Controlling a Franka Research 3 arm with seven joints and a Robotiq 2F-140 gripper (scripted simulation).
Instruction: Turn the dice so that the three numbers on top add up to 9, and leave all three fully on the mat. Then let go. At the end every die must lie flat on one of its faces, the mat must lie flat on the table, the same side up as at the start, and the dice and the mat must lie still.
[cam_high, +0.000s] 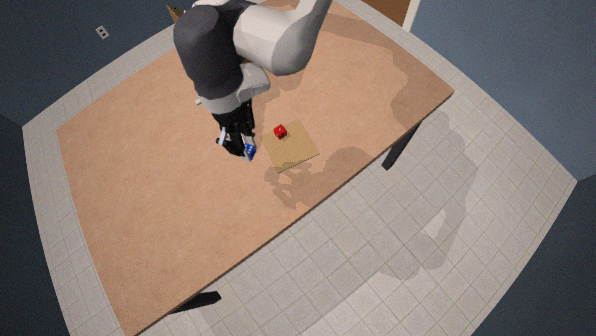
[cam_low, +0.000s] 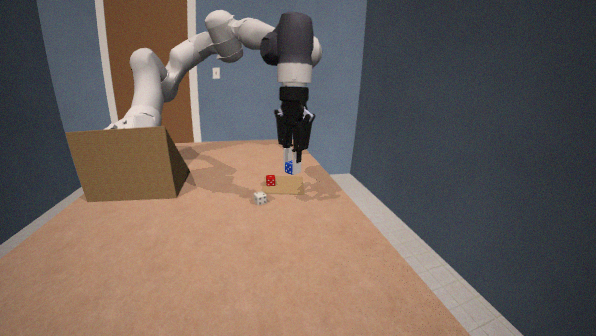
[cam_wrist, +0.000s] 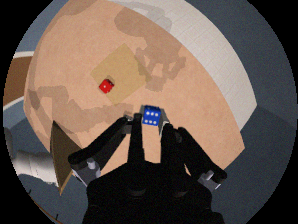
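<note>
Now: hand 120 mm to the right of the red die, 120 mm above it and 50 mm past it. The rest, counted from my hand: white die: 120 mm below, 90 mm behind, 10 mm to the left; then blue die: 20 mm below; then tan mat: 130 mm below, 120 mm to the left.
</note>
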